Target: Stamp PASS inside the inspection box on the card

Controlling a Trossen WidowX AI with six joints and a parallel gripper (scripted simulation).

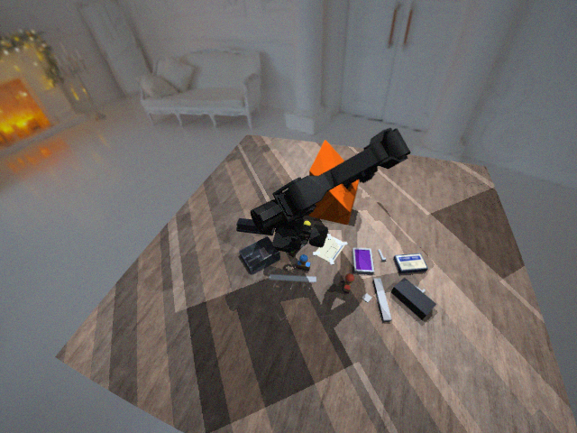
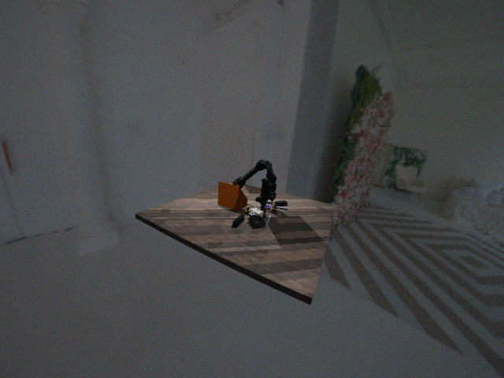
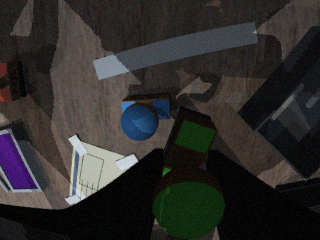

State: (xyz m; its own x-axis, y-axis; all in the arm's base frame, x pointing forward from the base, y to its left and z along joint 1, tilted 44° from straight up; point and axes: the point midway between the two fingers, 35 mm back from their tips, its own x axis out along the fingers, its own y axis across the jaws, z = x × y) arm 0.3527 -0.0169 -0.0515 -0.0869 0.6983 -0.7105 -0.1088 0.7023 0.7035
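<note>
Now: the blue-knobbed stamp 30 mm to the left of my gripper tip and 70 mm below it. Round my gripper tip: silver blade-like piece: 50 mm ahead, 10 mm to the left, 90 mm below; green-knobbed stamp: right at my gripper tip; dark tray: 30 mm ahead, 120 mm to the right, 80 mm below.
</note>
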